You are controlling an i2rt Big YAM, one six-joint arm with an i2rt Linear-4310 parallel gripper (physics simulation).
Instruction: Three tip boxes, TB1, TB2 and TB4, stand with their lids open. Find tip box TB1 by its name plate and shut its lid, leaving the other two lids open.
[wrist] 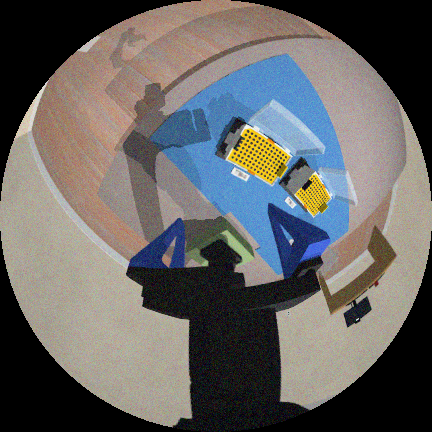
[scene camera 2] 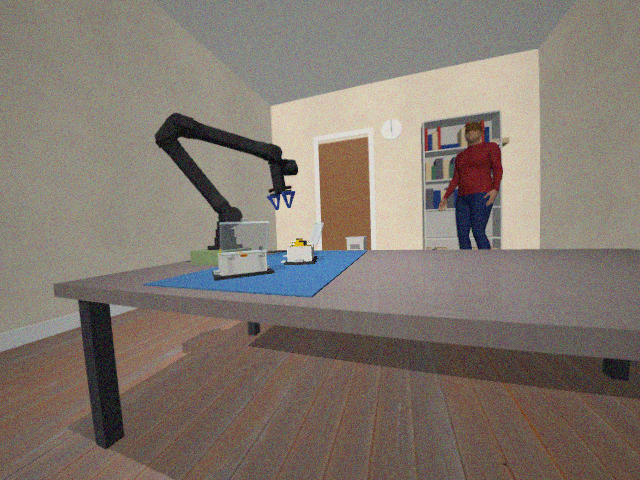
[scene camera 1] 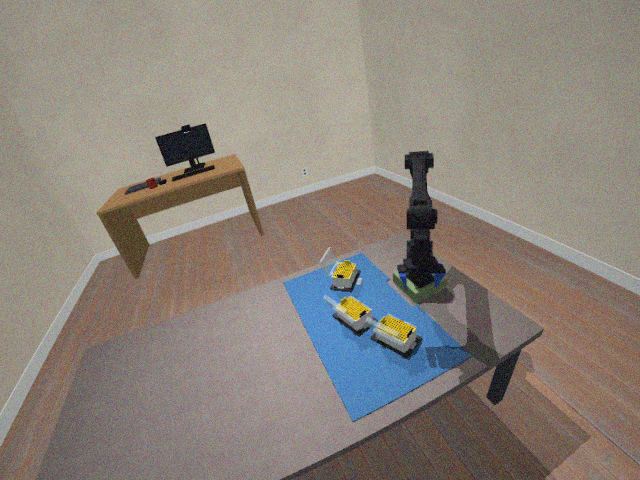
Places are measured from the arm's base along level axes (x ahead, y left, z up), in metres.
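Where they show: gripper, fingertip midpoint: (wrist: 224, 214) (scene camera 2: 283, 209) (scene camera 1: 420, 289); arm's base, origin of the base link: (wrist: 221, 254) (scene camera 1: 418, 277).
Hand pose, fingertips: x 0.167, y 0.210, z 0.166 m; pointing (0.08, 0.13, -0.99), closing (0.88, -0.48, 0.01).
Things, the pixels of their centre, and the offset from my fingertips. "spot": a spot on its surface instead. Level surfaces: height alone.
- TB1, body centre: (wrist: 315, 196) (scene camera 1: 352, 307) 0.164 m ahead, 0.200 m right, 0.151 m down
- TB2, body centre: (scene camera 1: 344, 269) 0.079 m ahead, 0.443 m right, 0.151 m down
- far end with its lid, surface spot: (scene camera 1: 325, 254) spot: 0.139 m ahead, 0.490 m right, 0.068 m down
- blue mat, its level: 0.216 m down
- grey table, its level: 0.219 m down
Three white tip boxes with yellow racks and raised clear lids stand on the blue mat. TB1 (scene camera 1: 353, 310) (scene camera 2: 299, 254) (wrist: 314, 194) is the middle one; its lid (scene camera 1: 330, 303) (scene camera 2: 317, 233) (wrist: 340, 182) is open. TB4 (scene camera 1: 395, 330) (scene camera 2: 242, 264) (wrist: 260, 152) has its lid (scene camera 2: 244, 235) (wrist: 287, 127) open. TB2 (scene camera 1: 344, 273) stands at the far end with its lid (scene camera 1: 325, 254) open. The name plates are too blurred to read now. My gripper (scene camera 1: 421, 281) (scene camera 2: 284, 207) (wrist: 224, 214) is open and empty, high above the table, on the base side of the boxes. Its right finger covers the TB2 area in the wrist view.
The blue mat (scene camera 1: 330, 356) (scene camera 2: 305, 286) (wrist: 235, 197) lies on the grey table (scene camera 1: 206, 372) (scene camera 2: 465, 289). The green arm base (scene camera 1: 418, 294) (scene camera 2: 204, 257) (wrist: 240, 247) is beside the mat. TB4 stands close to TB1. A person (scene camera 2: 478, 175) stands beyond the table.
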